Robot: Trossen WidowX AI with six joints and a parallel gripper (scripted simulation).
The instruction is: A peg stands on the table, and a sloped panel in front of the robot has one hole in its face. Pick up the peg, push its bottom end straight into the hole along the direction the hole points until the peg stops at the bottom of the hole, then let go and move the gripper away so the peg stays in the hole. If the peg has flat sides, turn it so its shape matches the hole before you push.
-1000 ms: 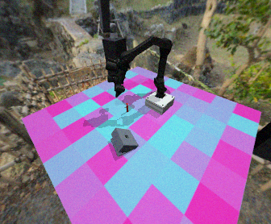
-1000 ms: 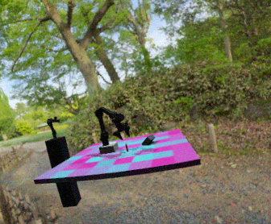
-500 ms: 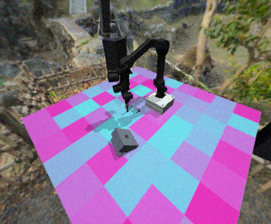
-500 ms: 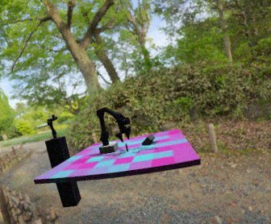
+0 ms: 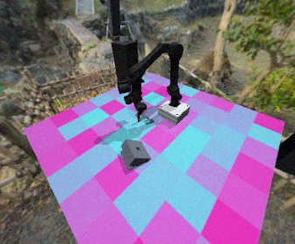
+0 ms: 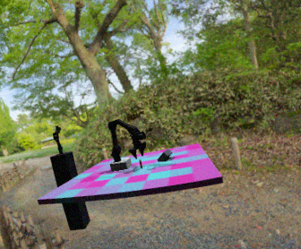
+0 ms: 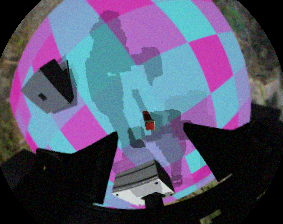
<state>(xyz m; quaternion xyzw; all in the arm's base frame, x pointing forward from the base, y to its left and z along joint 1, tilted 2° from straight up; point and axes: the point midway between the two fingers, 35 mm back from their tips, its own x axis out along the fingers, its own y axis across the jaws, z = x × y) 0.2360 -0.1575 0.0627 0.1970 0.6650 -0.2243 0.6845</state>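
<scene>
Right now the red peg is 4 cm below my gripper tip. Round my gripper tip: dark grey sloped panel 23 cm ahead, 15 cm to the left, 6 cm below.
</scene>
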